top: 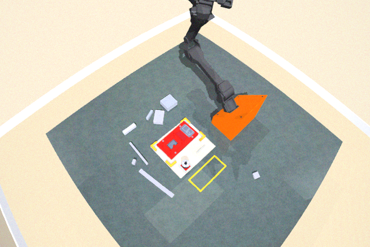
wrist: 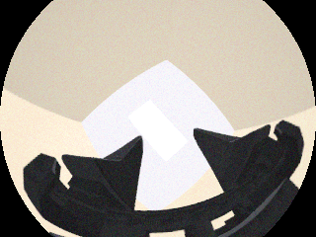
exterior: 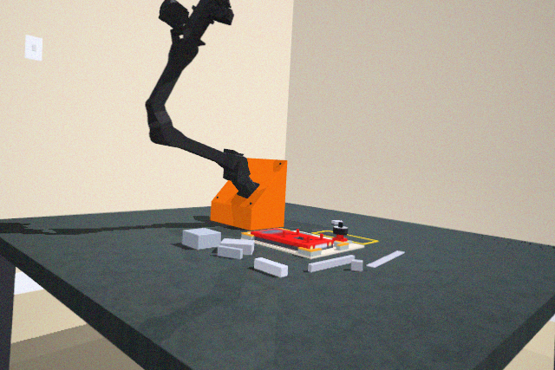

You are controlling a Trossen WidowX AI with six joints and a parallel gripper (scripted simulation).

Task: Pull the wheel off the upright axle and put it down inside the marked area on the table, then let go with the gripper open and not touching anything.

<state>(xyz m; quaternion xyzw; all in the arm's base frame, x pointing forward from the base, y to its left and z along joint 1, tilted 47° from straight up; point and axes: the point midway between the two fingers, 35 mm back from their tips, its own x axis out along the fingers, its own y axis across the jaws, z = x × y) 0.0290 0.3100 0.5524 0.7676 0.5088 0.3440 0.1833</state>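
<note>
Now: gripper tip 71 cm above the grey wheel, 25 cm to the right of it and 25 cm short of it. Also, from my gripper tip: dark axle (71 cm below, 25 cm to the left, 25 cm ahead).
</note>
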